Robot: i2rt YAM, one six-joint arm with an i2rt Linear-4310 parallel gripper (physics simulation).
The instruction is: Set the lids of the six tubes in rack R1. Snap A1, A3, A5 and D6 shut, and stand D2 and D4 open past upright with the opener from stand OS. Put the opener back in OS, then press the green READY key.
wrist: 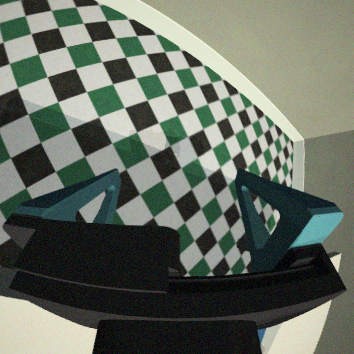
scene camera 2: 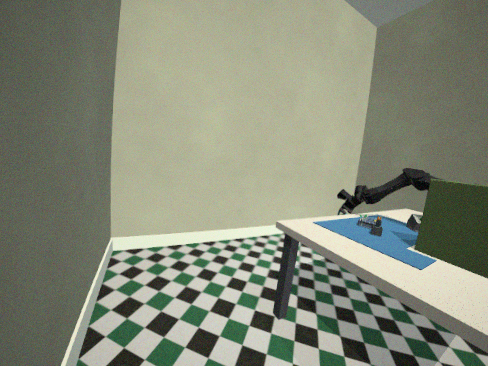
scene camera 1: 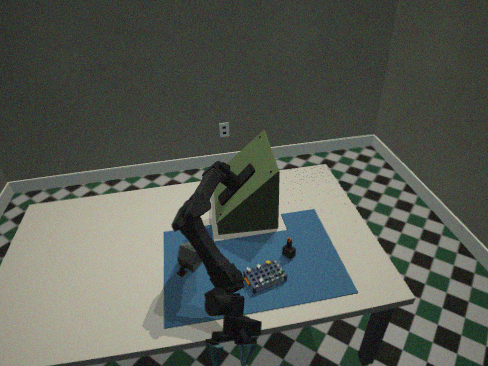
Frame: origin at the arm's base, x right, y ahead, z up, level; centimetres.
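Where they show: gripper, fingertip midpoint: (wrist: pixel 177 174) (scene camera 2: pixel 341 211); arm's base at its link origin: (scene camera 2: pixel 477 220) (scene camera 1: pixel 237 185).
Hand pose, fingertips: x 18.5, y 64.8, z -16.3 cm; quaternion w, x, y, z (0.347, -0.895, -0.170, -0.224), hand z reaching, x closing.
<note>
Things, the pixels of their top centre, and the offset from my fingertips. Level surfaces: height alone.
- Rack R1 at its top centre: (scene camera 1: pixel 263 267) (scene camera 2: pixel 371 215) dx -18.6, dy -27.5, dz +7.3 cm
- blue mat at its surface level: dz +1.4 cm
- grey box-like unit at its top centre: (scene camera 1: pixel 190 245) (scene camera 2: pixel 420 215) dx +4.3, dy -42.9, dz +9.8 cm
- white table at its surface level: dz +1.1 cm
Rack R1 (scene camera 1: pixel 266 278) (scene camera 2: pixel 367 222), a small grey grid block with small pale, yellow and green tube lids, sits on the blue mat; its lid states are too small to tell. The stand (scene camera 1: pixel 288 251) (scene camera 2: pixel 376 231), small and dark with an orange-tipped opener upright in it, is behind and right of the rack in scene camera 1. My gripper (scene camera 1: pixel 231 354) (wrist: pixel 177 174) is open and empty, past the table's front edge over the floor, in front of the rack. The green READY key cannot be made out.
A tall green slanted panel block (scene camera 1: pixel 248 210) (scene camera 2: pixel 457 225) stands at the back of the blue mat (scene camera 1: pixel 320 260) (scene camera 2: pixel 345 232), carrying the arm's base. A grey box-like unit (scene camera 1: pixel 188 257) (scene camera 2: pixel 414 222) stands on the mat's left, partly behind the arm. The white table (scene camera 1: pixel 90 260) has its front edge beneath the arm.
</note>
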